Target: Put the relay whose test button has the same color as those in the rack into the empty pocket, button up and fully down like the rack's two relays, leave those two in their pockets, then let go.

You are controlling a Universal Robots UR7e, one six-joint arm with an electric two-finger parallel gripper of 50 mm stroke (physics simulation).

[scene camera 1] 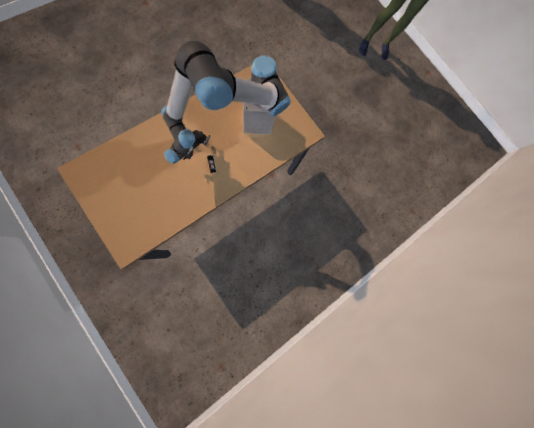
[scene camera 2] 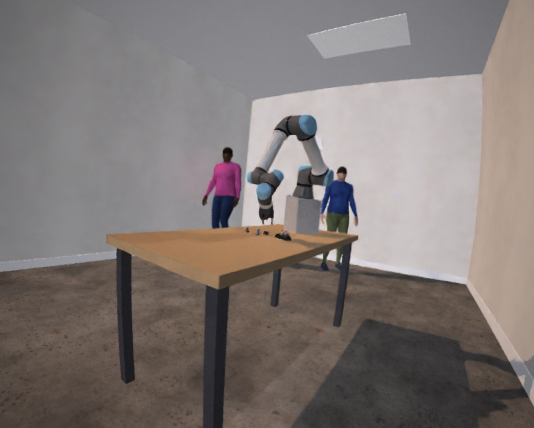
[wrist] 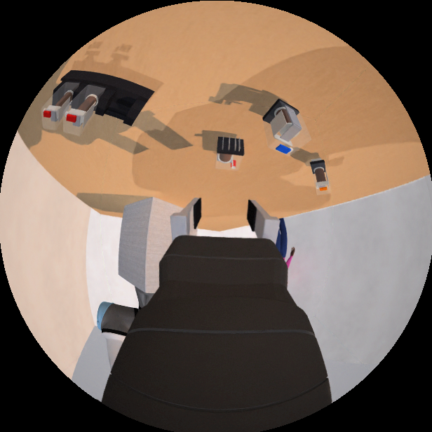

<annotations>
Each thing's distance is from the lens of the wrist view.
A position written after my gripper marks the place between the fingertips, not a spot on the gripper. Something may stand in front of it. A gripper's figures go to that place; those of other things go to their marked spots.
my gripper (wrist: 224, 208): 0.16 m
black rack (wrist: 123, 99): 0.15 m
</annotations>
